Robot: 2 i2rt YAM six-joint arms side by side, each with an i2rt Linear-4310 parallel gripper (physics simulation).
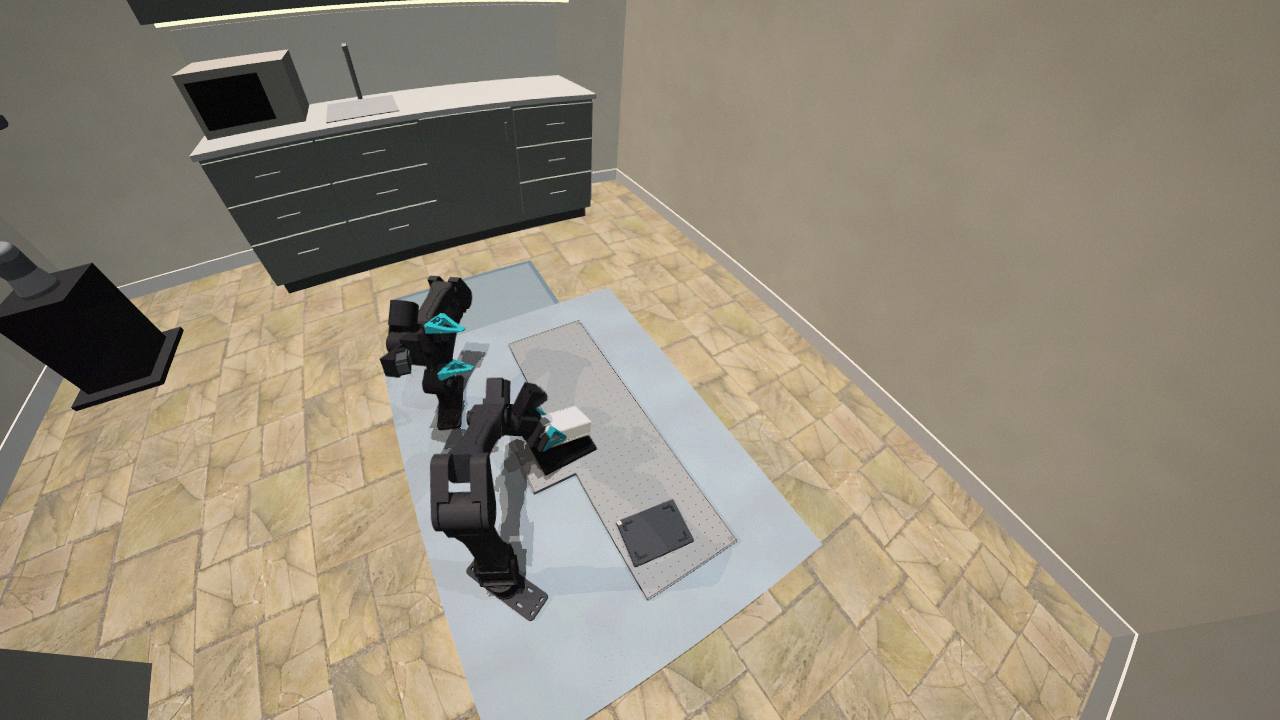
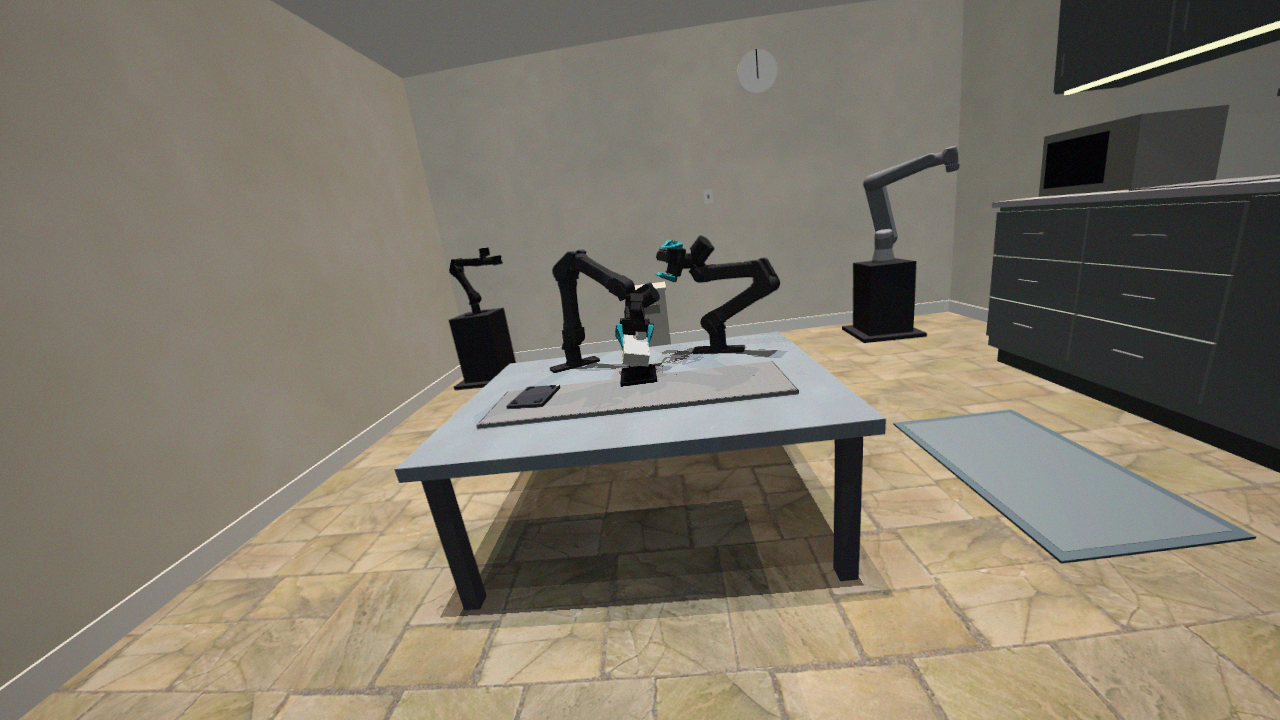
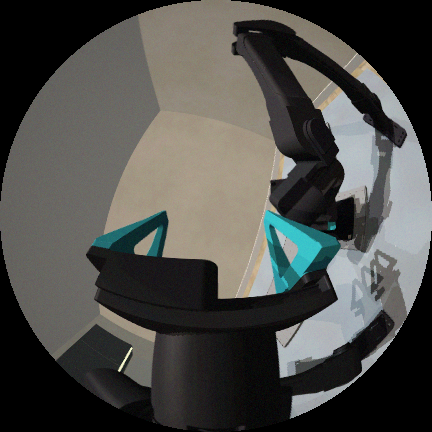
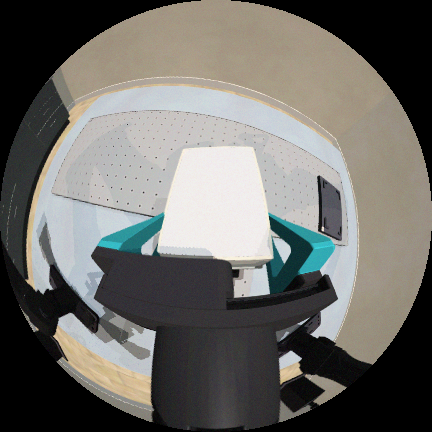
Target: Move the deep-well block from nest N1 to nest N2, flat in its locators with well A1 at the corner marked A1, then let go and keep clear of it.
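Pixels of known places: left gripper, fingertip midpoint: (image 1: 468, 349) (image 2: 659, 261) (image 3: 215, 215); right gripper, fingertip midpoint: (image 1: 556, 428) (image 2: 635, 347) (image 4: 215, 215); left arm's base at its link origin: (image 1: 451, 402) (image 2: 718, 350) (image 4: 69, 297); right arm's base at its link origin: (image 1: 506, 584) (image 2: 575, 365) (image 4: 293, 337).
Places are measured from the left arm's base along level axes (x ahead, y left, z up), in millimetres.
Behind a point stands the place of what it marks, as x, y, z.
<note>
The white deep-well block (image 1: 571, 420) @[361, -212, 128] (image 2: 635, 351) @[382, -195, 119] (image 4: 215, 195) @[330, -211, 133] is between the teal fingers of my right gripper (image 1: 547, 425) @[320, -219, 114] (image 2: 635, 336) @[320, -219, 114] (image 4: 215, 215) @[320, -219, 114], which is shut on it and holds it in the air, tilted. A black nest (image 1: 567, 456) @[338, -261, 25] (image 2: 638, 377) @[370, -202, 25] (image 3: 345, 220) @[271, -229, 25] is below and close to the block. The other nest, a flat dark plate with corner locators (image 1: 657, 534) @[528, -522, 25] (image 2: 534, 395) @[532, -506, 25] (image 4: 330, 207) @[517, -500, 25], lies at one end of the perforated board, apart from the block. Nest labels and the A1 mark cannot be read. My left gripper (image 1: 467, 348) @[148, -154, 378] (image 2: 667, 259) @[148, -154, 378] (image 3: 215, 215) @[148, -154, 378] is open and empty, high up.
The grey perforated board (image 1: 622, 420) @[516, -163, 13] (image 2: 716, 389) @[451, 71, 14] (image 4: 115, 165) @[344, 3, 13] lies on the pale blue table (image 1: 742, 510) @[778, -505, 0] (image 2: 769, 425) @[648, 233, 0]. The left arm stands beside the right arm, back from the board. A counter (image 1: 393, 188) and dark pedestals stand away from the table.
</note>
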